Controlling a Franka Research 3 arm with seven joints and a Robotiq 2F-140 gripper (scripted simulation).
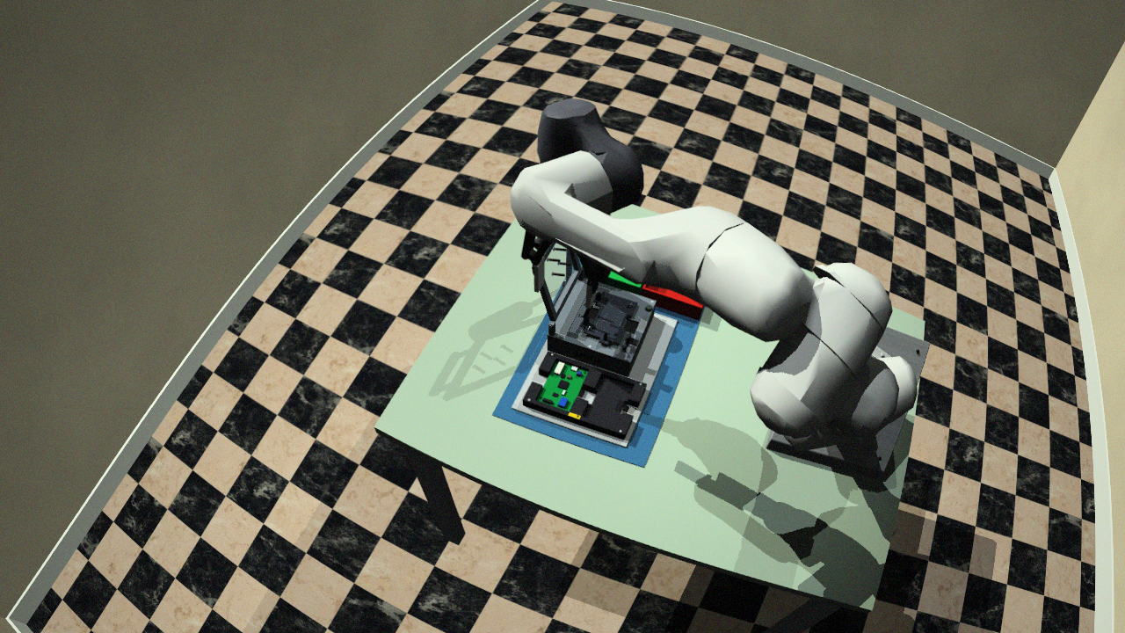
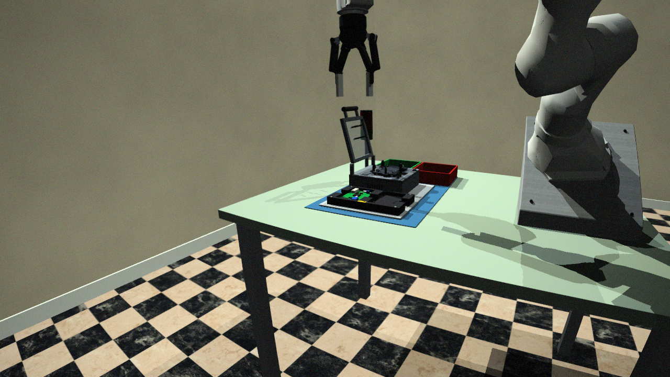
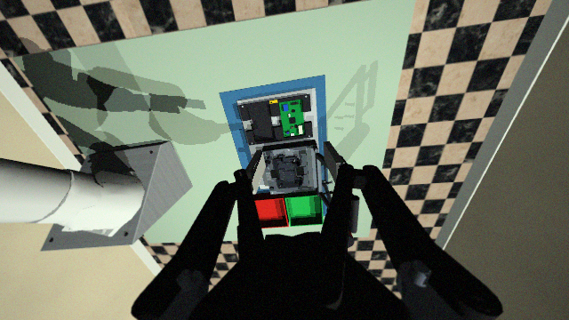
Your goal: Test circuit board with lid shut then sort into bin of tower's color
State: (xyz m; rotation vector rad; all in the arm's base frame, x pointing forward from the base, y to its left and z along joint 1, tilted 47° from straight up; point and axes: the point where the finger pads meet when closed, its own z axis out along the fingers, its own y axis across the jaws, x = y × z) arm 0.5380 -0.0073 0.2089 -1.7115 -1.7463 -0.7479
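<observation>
My gripper is now 31 cm above the green circuit board. Also, from my hand: tester plate 3 cm behind, 16 cm to the right, 26 cm below; tester lid 8 cm ahead, 17 cm to the right, 15 cm below; green bin 1 cm ahead, 37 cm to the right, 32 cm below.
</observation>
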